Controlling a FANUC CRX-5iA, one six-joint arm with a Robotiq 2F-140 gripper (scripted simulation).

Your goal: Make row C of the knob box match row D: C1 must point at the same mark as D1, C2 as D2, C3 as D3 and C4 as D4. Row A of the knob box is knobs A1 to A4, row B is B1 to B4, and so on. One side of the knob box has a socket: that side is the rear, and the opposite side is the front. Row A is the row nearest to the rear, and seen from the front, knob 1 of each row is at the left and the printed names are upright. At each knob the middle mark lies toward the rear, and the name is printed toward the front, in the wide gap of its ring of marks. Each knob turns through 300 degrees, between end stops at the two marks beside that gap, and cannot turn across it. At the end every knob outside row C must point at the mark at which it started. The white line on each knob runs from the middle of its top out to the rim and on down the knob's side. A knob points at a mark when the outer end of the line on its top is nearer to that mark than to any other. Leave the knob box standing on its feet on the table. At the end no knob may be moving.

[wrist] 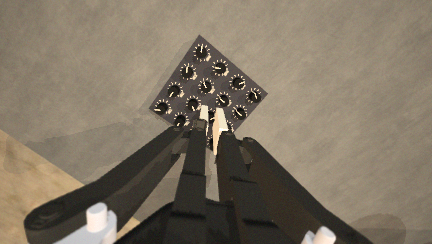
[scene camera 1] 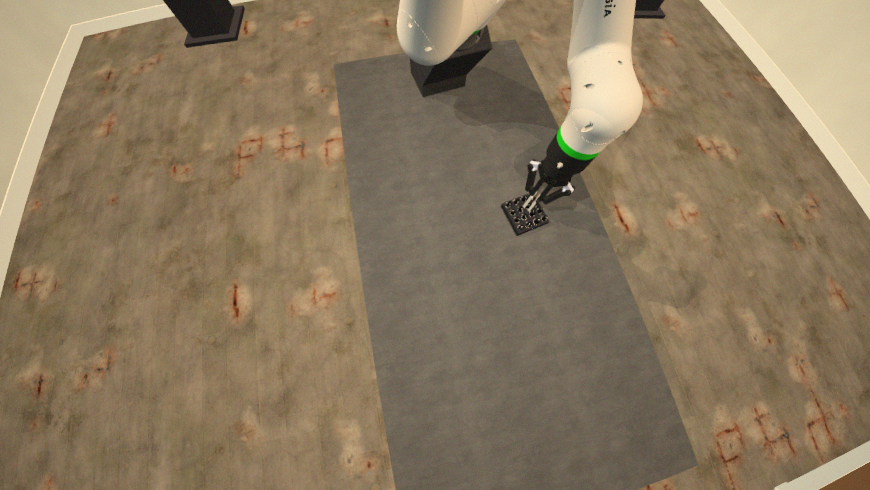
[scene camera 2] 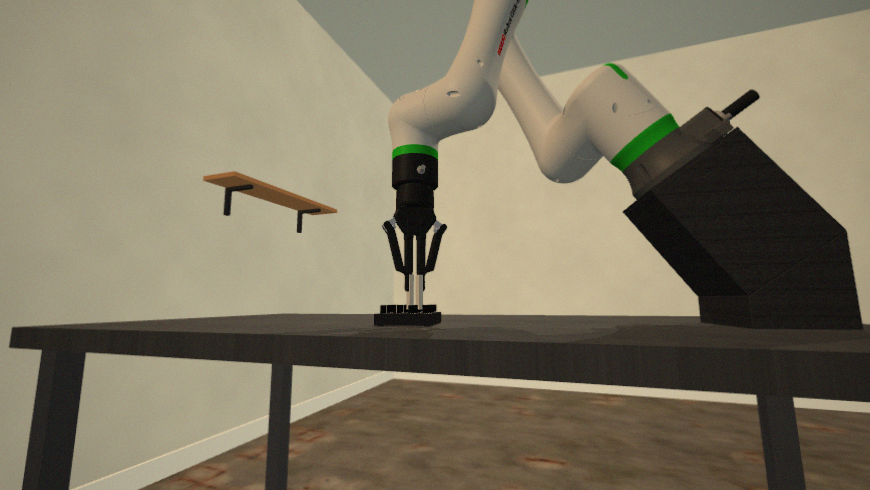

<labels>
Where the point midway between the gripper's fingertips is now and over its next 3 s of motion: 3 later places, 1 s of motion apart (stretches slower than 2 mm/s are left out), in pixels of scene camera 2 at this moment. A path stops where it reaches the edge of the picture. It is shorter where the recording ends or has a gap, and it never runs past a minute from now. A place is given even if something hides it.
The gripper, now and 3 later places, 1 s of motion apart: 414,309; 414,289; 414,283; 414,278
</labels>
